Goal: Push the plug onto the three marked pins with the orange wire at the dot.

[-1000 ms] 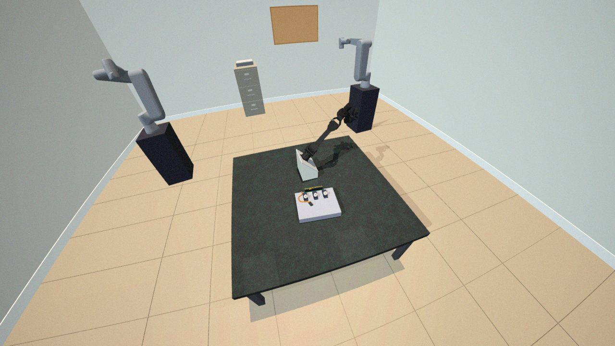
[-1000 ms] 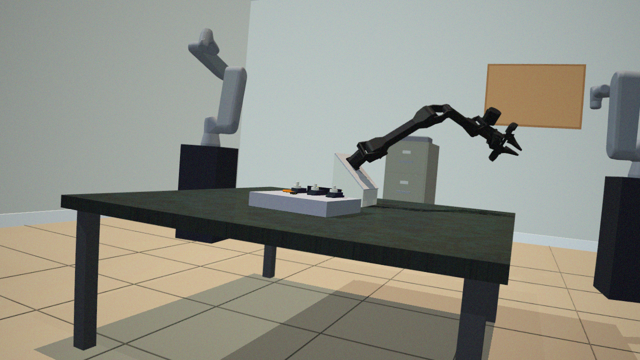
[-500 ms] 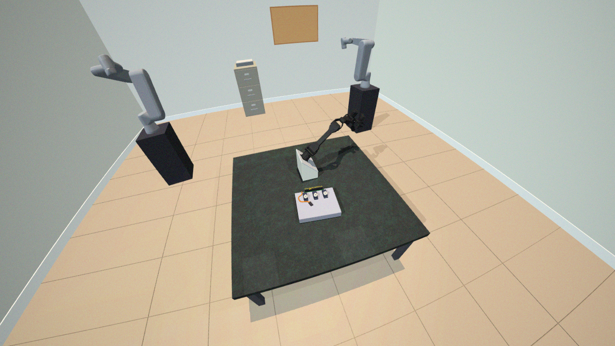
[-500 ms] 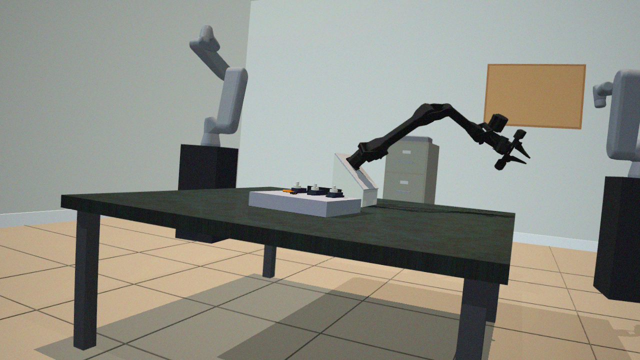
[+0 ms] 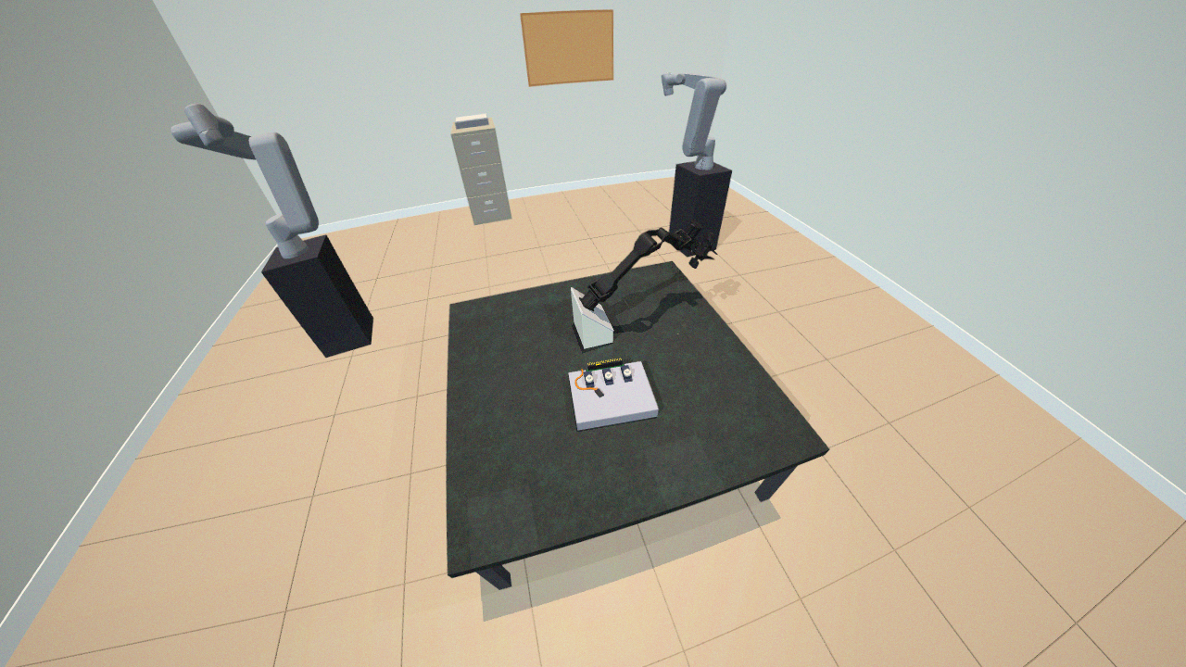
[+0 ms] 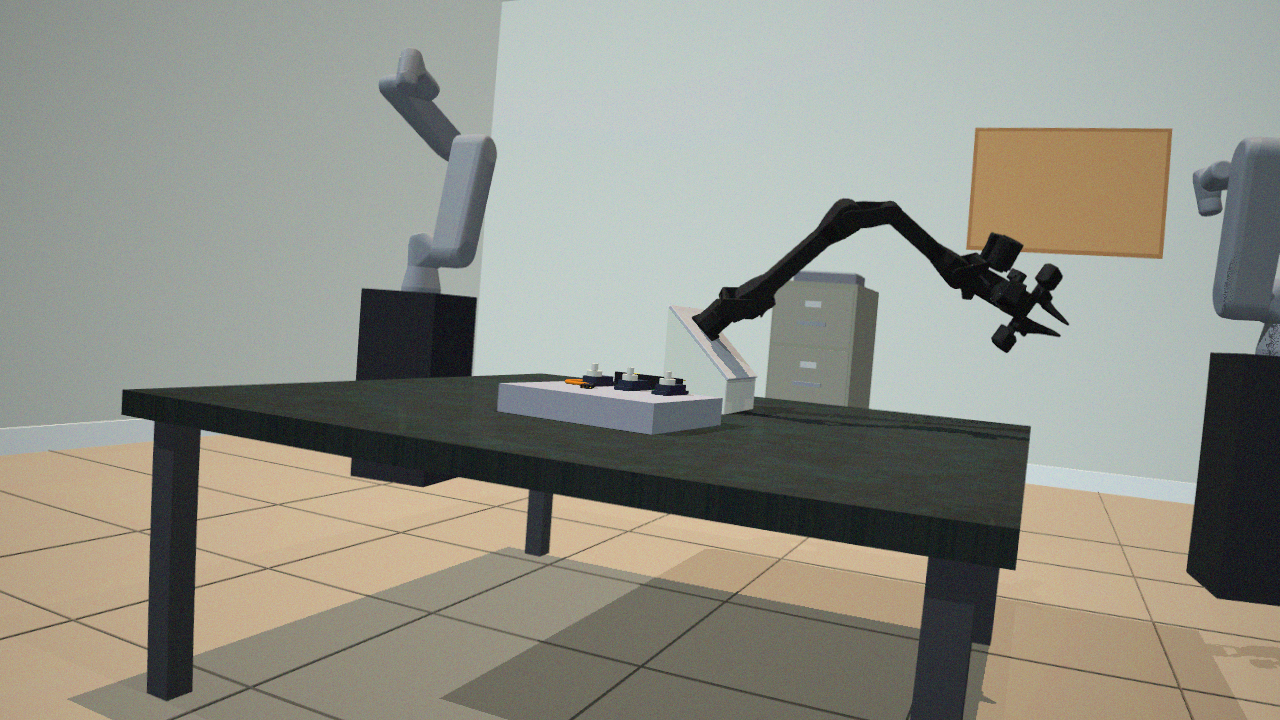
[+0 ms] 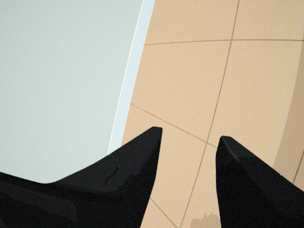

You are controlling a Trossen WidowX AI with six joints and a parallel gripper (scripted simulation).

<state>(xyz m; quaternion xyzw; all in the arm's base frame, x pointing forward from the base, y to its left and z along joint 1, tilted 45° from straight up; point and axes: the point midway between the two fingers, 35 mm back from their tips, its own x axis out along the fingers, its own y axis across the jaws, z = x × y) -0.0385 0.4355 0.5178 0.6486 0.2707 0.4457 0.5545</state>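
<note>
Right now my gripper tip is 280 mm short of the yellow band, 760 mm to the left of it and 140 mm above it. From my gripper tip the other things lie so: dark dot 280 mm ahead, 760 mm to the right, 140 mm below; then printed holder 440 mm ahead, 770 mm to the right, 190 mm below.
</note>
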